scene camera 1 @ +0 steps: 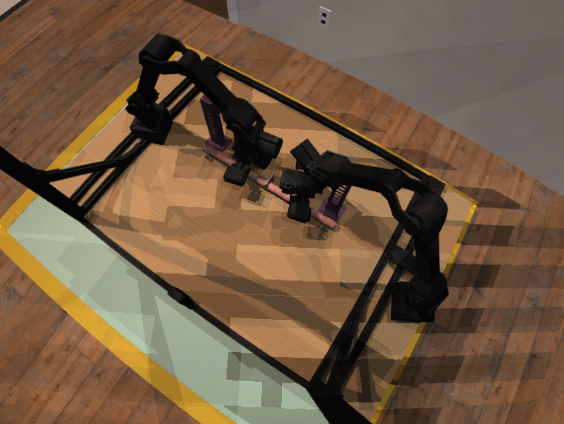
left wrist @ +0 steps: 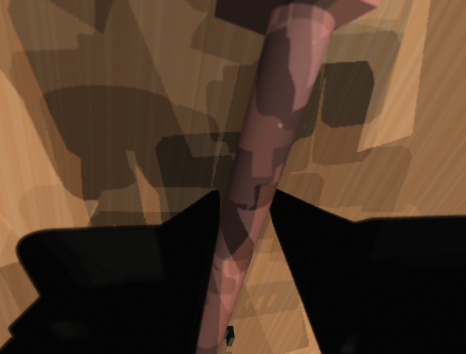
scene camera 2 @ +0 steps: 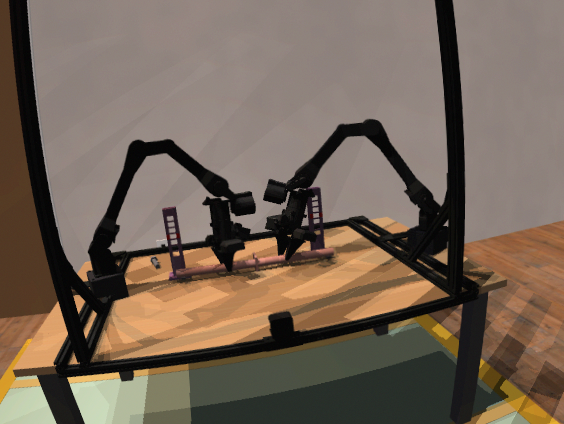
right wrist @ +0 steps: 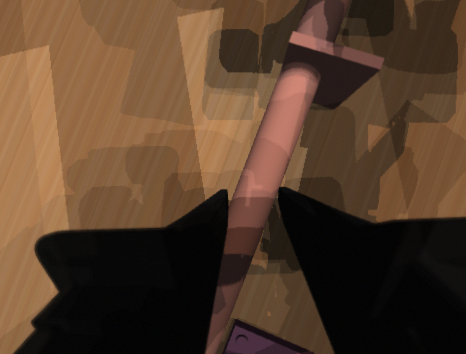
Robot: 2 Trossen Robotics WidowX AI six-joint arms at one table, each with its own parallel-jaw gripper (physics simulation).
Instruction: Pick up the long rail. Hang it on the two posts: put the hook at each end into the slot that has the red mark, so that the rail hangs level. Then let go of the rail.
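Places are measured from the left arm's base along level axes (x down, y back, z left), in millimetres.
Pixels of known places: left gripper, fingertip midpoint: (scene camera 1: 244, 172) (left wrist: 243, 196) (scene camera 2: 227, 270); right gripper, fingertip midpoint: (scene camera 1: 289, 198) (scene camera 2: 283, 259) (right wrist: 252, 195); left arm's base, link origin: (scene camera 1: 148, 118) (scene camera 2: 104, 272); right arm's base, link origin: (scene camera 1: 417, 301).
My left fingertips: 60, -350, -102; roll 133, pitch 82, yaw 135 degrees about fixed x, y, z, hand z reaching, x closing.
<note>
For each thing: its top centre in the pictures, then the offset to it from my left fingertips, as dx, dy, dz. "*": a spot on its surface instead. Level surfaces: height alone.
- long pink rail, top centre: (right wrist: 325, 44) (scene camera 2: 255, 255) (scene camera 1: 268, 180) -33, -83, -27
- purple left post, top centre: (scene camera 1: 207, 98) (scene camera 2: 168, 208) -202, +118, +104
- right post, surface spot: (scene camera 1: 332, 209) (scene camera 2: 319, 247) * -14, -291, -72
- wooden table, surface height: dx +14
- small grey item, top centre: (scene camera 2: 154, 258) -11, +152, +256
The long pink rail (scene camera 1: 277, 189) (scene camera 2: 267, 259) (left wrist: 270, 125) (right wrist: 280, 120) lies low along the table in front of the posts, with a flat plate at its middle. My left gripper (scene camera 2: 229, 266) (left wrist: 243, 196) is shut on the rail on the left side of that plate. My right gripper (scene camera 2: 285, 254) (right wrist: 252, 195) is shut on it on the right side. The purple left post (scene camera 1: 217, 137) (scene camera 2: 177, 257) and right post (scene camera 1: 332, 209) (scene camera 2: 317, 244) stand upright behind the rail's ends, with ladder-like slots and red marks partway up. The hooks are too small to make out.
A black frame (scene camera 2: 200, 351) runs round the wooden table (scene camera 2: 200, 305). A small grey item (scene camera 2: 155, 262) lies left of the left post. A black box (scene camera 2: 281, 326) sits on the frame's front bar. Both wrists are close together above the rail's middle.
</note>
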